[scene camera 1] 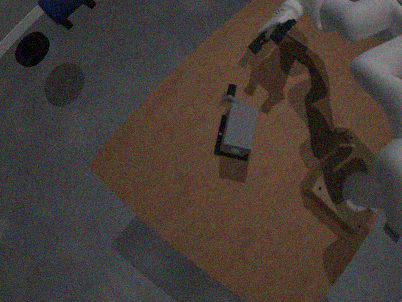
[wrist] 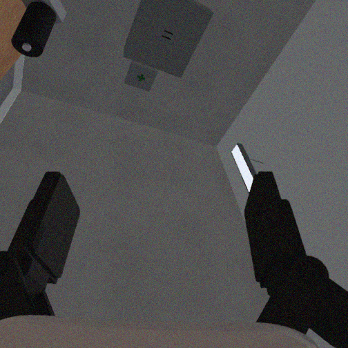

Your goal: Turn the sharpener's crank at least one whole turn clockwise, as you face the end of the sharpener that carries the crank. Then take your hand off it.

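Seen in the pictures: gripper, fingertip midpoint: (scene camera 1: 262, 45); arm's base, origin of the base link: (scene camera 1: 357, 191).
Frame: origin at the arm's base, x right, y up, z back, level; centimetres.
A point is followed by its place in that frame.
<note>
The sharpener (scene camera 1: 241, 125) @[x -12.5, y 4.6, z -41.9 cm] is a pale grey box on a black base, standing on the wooden table. Its crank's black knob (scene camera 1: 231, 90) @[x -6.3, y 3.9, z -50.3 cm] (wrist: 34, 29) is at the box's upper end in the scene view and at the top left in the wrist view. The grey crank arm (scene camera 1: 229, 99) joins the knob to that end. My gripper (scene camera 1: 264, 45) @[x 6.9, y 11.7, z -51.5 cm] (wrist: 158, 191) is wide open with nothing between its fingers. It is apart from the knob, up and to the right of it in the scene view. The sharpener's body is mostly out of the wrist view.
The wooden table (scene camera 1: 165, 190) @[x -38.9, y -8.2, z -46.3 cm] (wrist: 6, 35) has an edge to the left of the sharpener. The arm's base and links stand at the right. A blue object (scene camera 1: 57, 10) and a black disc (scene camera 1: 32, 49) are beyond the table at the upper left.
</note>
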